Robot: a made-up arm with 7 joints. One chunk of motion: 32 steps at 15 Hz.
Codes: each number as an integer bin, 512 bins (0 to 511) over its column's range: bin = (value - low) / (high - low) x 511, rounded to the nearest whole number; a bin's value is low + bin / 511 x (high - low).
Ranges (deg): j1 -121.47..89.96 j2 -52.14..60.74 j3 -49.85..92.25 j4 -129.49..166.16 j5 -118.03..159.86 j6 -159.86..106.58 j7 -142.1..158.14
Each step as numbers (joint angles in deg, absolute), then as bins.
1 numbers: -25.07 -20.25 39.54 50.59 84.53 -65.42 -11.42
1 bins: 233 144 321 311 372 181 222
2 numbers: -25.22 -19.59 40.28 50.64 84.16 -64.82 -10.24
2 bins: 233 147 324 311 372 182 224
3 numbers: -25.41 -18.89 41.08 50.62 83.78 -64.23 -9.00
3 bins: 232 151 327 311 371 183 227
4 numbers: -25.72 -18.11 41.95 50.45 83.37 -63.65 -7.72
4 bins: 231 154 330 311 370 185 229
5 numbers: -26.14 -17.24 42.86 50.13 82.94 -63.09 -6.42
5 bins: 230 158 333 310 370 186 231
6 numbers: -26.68 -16.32 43.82 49.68 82.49 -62.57 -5.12
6 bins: 229 162 337 310 369 187 233
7 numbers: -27.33 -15.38 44.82 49.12 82.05 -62.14 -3.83
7 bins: 228 166 340 309 368 187 235
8 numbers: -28.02 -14.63 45.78 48.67 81.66 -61.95 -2.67
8 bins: 226 170 344 308 367 188 237
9 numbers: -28.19 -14.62 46.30 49.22 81.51 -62.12 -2.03
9 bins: 225 170 346 309 367 187 238
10 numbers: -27.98 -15.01 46.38 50.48 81.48 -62.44 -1.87
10 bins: 226 168 346 311 367 187 239
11 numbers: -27.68 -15.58 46.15 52.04 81.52 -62.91 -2.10
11 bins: 227 166 345 314 367 186 238
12 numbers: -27.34 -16.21 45.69 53.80 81.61 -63.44 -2.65
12 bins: 228 163 344 317 367 185 237
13 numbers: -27.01 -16.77 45.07 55.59 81.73 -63.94 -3.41
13 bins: 228 160 341 320 367 184 236
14 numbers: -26.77 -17.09 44.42 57.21 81.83 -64.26 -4.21
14 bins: 229 159 339 323 368 183 235
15 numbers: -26.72 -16.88 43.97 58.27 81.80 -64.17 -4.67
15 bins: 229 160 337 325 367 184 234
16 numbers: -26.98 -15.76 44.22 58.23 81.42 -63.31 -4.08
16 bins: 228 165 338 324 367 185 235
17 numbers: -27.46 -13.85 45.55 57.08 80.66 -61.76 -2.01
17 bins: 227 173 343 322 365 188 238
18 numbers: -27.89 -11.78 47.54 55.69 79.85 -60.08 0.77
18 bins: 226 183 350 320 364 191 243
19 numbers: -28.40 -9.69 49.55 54.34 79.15 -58.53 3.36
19 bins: 225 192 357 318 363 194 248
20 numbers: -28.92 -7.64 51.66 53.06 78.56 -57.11 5.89
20 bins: 224 201 365 316 362 197 252
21 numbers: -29.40 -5.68 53.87 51.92 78.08 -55.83 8.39
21 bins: 223 210 373 314 361 200 256
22 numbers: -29.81 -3.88 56.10 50.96 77.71 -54.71 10.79
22 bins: 222 218 381 312 360 202 260
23 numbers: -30.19 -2.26 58.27 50.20 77.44 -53.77 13.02
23 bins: 221 226 389 311 359 203 264
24 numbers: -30.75 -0.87 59.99 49.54 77.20 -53.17 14.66
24 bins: 219 232 395 309 359 205 267
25 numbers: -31.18 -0.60 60.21 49.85 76.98 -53.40 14.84
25 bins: 218 233 396 310 359 204 267
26 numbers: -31.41 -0.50 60.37 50.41 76.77 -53.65 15.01
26 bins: 218 234 396 311 358 204 267
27 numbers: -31.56 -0.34 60.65 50.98 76.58 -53.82 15.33
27 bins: 217 234 397 312 358 203 268
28 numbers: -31.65 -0.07 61.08 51.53 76.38 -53.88 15.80
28 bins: 217 236 399 313 357 203 269
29 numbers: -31.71 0.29 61.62 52.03 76.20 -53.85 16.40
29 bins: 217 237 401 314 357 203 270
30 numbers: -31.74 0.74 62.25 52.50 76.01 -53.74 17.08
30 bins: 217 239 403 315 357 204 271
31 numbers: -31.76 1.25 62.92 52.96 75.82 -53.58 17.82
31 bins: 217 242 406 315 356 204 272
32 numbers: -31.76 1.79 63.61 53.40 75.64 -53.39 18.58
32 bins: 217 244 408 316 356 204 273
